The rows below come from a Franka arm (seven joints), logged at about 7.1 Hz.
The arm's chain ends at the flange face. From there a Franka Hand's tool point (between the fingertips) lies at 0.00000 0.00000 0.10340 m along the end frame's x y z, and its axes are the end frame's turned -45 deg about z.
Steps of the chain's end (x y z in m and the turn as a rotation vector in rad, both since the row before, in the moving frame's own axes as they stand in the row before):
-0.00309, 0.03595, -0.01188, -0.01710, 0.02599, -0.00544
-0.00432, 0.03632, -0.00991, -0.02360, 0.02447, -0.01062
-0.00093, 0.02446, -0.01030, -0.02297, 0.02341, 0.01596
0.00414, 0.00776, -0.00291, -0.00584, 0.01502, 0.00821
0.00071, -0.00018, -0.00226, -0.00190, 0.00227, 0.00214
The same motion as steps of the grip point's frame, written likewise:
-0.02695, 0.02638, -0.01193, -0.03047, 0.00629, -0.00544
-0.02865, 0.02614, -0.00997, -0.03399, 0.00062, -0.01062
-0.01795, 0.02003, -0.01036, -0.03280, 0.00031, 0.01596
-0.00189, 0.00994, -0.00292, -0.01475, 0.00649, 0.00821
0.00066, 0.00068, -0.00226, -0.00295, 0.00026, 0.00214

